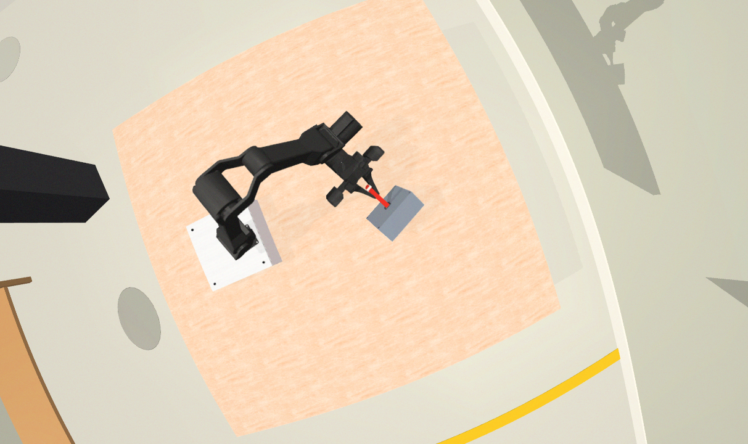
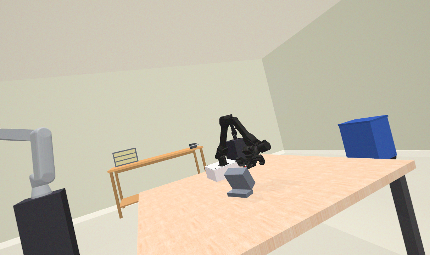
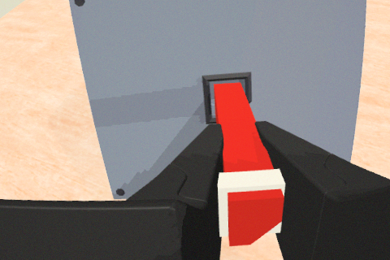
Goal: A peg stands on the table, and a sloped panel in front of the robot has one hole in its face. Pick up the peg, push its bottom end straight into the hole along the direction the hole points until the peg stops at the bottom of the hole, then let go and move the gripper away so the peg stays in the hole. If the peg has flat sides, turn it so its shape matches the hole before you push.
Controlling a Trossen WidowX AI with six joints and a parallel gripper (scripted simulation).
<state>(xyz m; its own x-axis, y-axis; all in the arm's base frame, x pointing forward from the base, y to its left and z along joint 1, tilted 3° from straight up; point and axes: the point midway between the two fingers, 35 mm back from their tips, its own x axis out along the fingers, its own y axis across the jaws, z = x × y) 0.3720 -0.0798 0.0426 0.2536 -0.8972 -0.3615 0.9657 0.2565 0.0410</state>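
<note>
My gripper tip is 6 cm to the left of the grey sloped panel, 3 cm above it and 2 cm short of it. From my gripper tip the other things lie so: red peg 2 cm to the left, 1 cm above.
</note>
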